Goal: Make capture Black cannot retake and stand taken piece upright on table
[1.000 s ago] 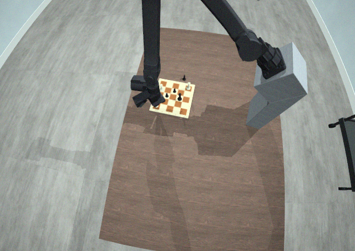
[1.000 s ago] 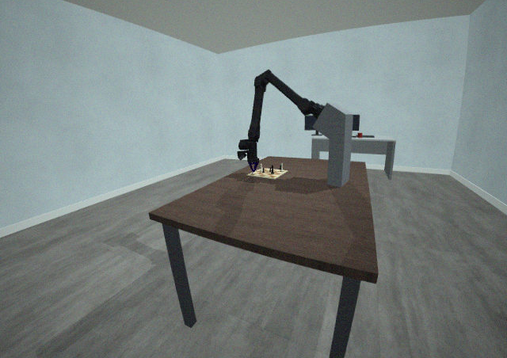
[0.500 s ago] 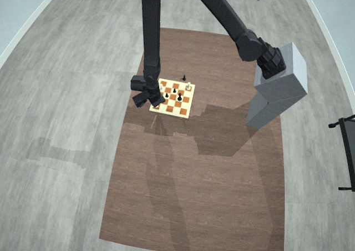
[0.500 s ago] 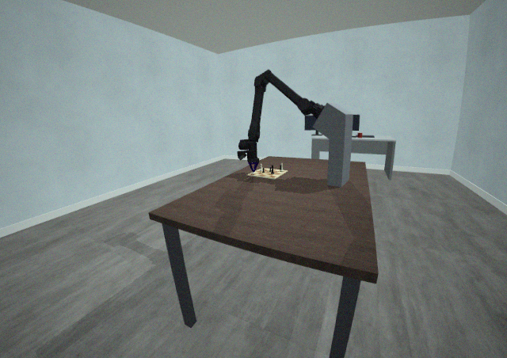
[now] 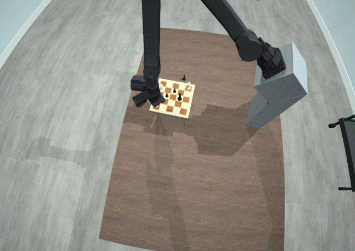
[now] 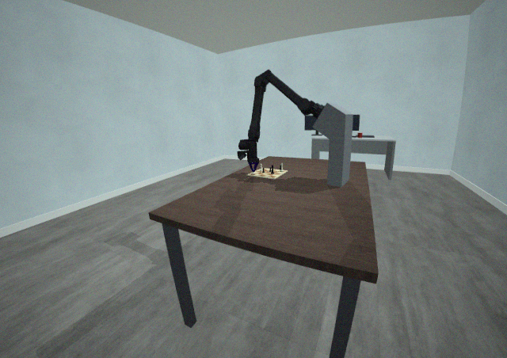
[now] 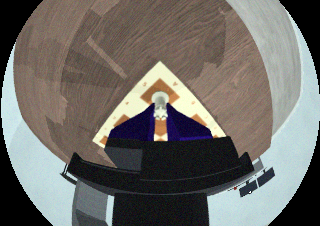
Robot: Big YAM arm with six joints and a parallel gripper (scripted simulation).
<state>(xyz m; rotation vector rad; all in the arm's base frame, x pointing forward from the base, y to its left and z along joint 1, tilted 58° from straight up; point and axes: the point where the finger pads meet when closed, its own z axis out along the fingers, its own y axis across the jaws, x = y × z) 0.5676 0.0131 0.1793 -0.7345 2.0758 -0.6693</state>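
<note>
Right now the chessboard is 9 cm behind my hand, 5 cm to the right of it and 3 cm below it.
</note>
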